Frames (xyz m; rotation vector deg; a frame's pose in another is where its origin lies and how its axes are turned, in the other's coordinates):
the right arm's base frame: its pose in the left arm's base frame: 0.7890 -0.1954 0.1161 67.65 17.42 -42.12
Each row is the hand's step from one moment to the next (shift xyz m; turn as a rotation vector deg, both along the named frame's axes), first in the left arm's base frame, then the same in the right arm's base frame.
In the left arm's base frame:
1: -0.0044 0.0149 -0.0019 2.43 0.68 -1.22
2: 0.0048 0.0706 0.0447 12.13 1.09 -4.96
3: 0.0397 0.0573 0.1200 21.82 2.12 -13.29
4: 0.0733 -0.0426 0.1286 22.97 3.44 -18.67
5: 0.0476 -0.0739 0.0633 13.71 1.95 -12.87
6: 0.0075 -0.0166 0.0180 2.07 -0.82 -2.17
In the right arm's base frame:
1: -0.0075 -0.0015 -0.0137 2.24 0.85 -1.45
2: -0.0476 0.0487 -0.0486 11.37 4.63 -4.72
3: -0.0607 0.1241 -0.0136 22.91 5.18 -10.28
4: -0.0051 0.1340 0.0758 26.38 2.28 -13.67
5: 0.0250 0.0638 0.0839 16.78 0.09 -8.71
6: 0.0011 0.0150 0.0208 3.06 -0.36 -0.38

